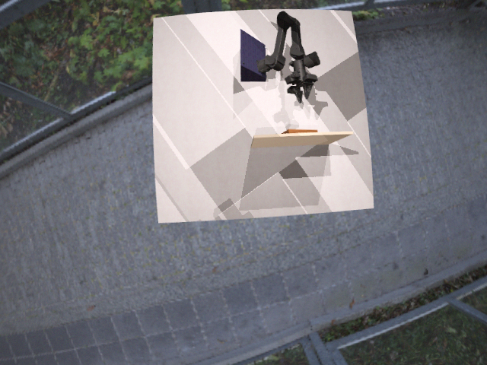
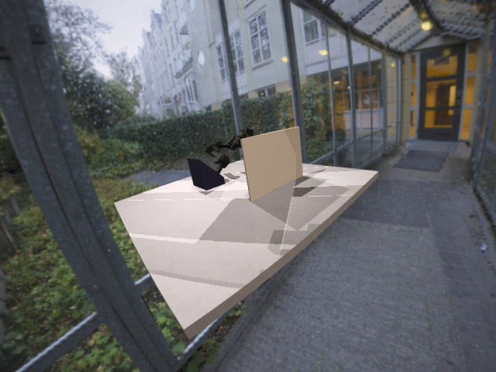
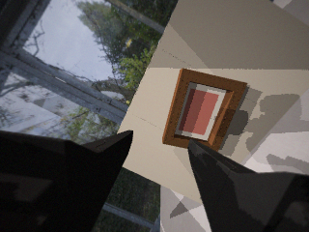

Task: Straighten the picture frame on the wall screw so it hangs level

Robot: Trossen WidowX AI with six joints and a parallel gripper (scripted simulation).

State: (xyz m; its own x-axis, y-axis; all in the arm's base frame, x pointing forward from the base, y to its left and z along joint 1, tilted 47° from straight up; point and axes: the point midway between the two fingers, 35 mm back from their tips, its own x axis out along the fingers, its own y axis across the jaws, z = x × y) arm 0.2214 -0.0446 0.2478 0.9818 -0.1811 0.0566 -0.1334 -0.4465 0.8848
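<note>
The picture frame is 160 mm ahead of my gripper tip, 40 mm to the right of it and 80 mm below it. The rest, counted from my gripper tip: beige wall panel (170 mm ahead, 40 mm to the right, 90 mm below).
</note>
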